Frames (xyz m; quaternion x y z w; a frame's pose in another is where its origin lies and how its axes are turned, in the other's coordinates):
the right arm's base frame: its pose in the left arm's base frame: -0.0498 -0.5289 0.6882 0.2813 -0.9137 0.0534 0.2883
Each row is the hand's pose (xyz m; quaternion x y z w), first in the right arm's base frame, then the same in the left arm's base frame.
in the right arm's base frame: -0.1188 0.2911 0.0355 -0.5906 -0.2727 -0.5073 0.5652
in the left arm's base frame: -0.1458 -0.2373 0.6115 0.4668 -0.4839 -0.7324 0.1070
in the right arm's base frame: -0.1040 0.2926 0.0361 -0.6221 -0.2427 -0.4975 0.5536
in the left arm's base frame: -0.1569 -0.2434 0.6193 0.4439 -0.4691 -0.7506 0.1394
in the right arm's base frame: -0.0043 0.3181 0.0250 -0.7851 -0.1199 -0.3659 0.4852
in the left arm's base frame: -0.2326 -0.2674 0.6857 0.2509 -0.4169 -0.8307 0.2707
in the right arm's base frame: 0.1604 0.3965 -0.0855 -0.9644 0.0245 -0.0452 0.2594
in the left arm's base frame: -0.3317 -0.2527 0.8739 -0.1651 -0.2687 -0.8735 0.3709
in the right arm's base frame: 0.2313 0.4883 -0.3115 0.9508 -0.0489 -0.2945 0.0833
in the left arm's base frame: -0.3173 -0.1515 1.1065 -0.5692 -0.0434 -0.7745 0.2724
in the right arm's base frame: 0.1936 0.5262 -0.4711 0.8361 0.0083 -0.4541 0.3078
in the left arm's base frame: -0.2332 -0.0602 1.2201 -0.7421 0.1065 -0.6518 0.1146
